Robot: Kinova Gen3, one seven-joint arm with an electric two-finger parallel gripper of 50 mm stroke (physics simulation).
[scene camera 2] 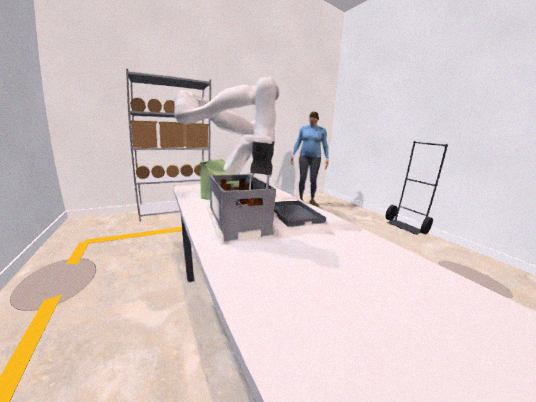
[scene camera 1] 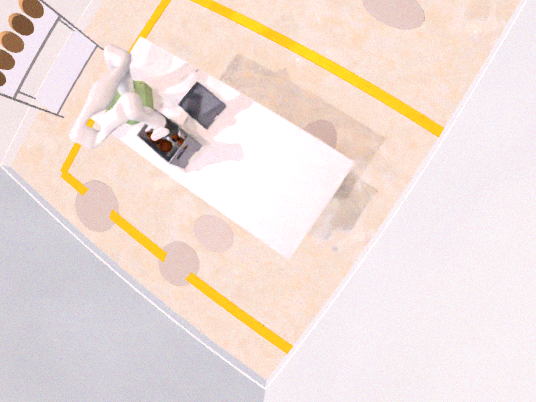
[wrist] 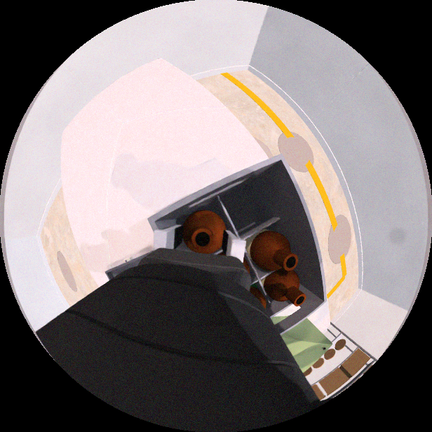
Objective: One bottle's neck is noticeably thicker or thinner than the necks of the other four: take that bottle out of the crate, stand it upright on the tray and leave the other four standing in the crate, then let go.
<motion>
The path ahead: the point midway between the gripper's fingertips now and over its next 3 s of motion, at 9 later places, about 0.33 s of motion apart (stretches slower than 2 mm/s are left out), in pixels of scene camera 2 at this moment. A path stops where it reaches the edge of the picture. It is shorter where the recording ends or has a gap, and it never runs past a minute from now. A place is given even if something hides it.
My gripper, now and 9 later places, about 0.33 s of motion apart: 258, 192; 258, 192; 259, 188; 260, 177; 248, 172; 227, 172; 226, 184; 227, 186; 226, 187; 227, 187
</motion>
